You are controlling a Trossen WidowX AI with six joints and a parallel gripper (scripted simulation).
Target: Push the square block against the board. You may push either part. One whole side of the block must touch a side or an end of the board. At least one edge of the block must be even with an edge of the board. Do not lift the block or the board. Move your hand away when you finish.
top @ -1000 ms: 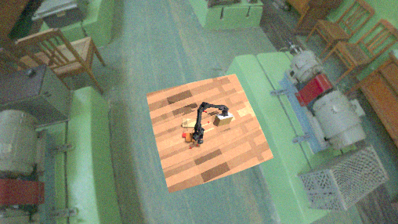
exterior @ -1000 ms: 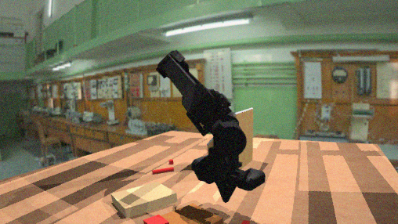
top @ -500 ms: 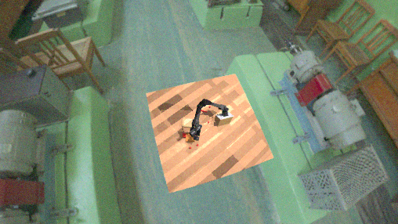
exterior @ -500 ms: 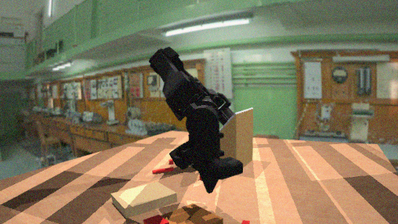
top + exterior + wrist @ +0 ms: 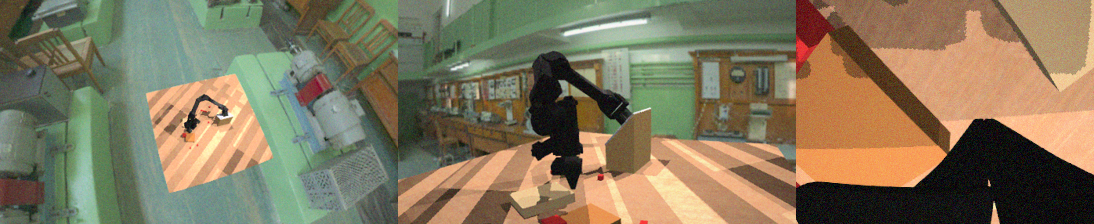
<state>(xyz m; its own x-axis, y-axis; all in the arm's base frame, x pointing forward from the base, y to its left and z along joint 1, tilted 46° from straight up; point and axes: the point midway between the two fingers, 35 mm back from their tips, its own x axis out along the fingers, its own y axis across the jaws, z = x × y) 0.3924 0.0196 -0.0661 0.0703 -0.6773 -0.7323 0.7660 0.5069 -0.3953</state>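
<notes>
My gripper tip is now 10 cm to the left of the board, 5 cm above it and 3 cm short of it. Round my gripper tip: square block (8 cm to the left, 5 cm below, 5 cm ahead); red cube (11 cm ahead, 4 cm to the left, 4 cm below); red stick (23 cm to the right, 18 cm behind, 6 cm below).
</notes>
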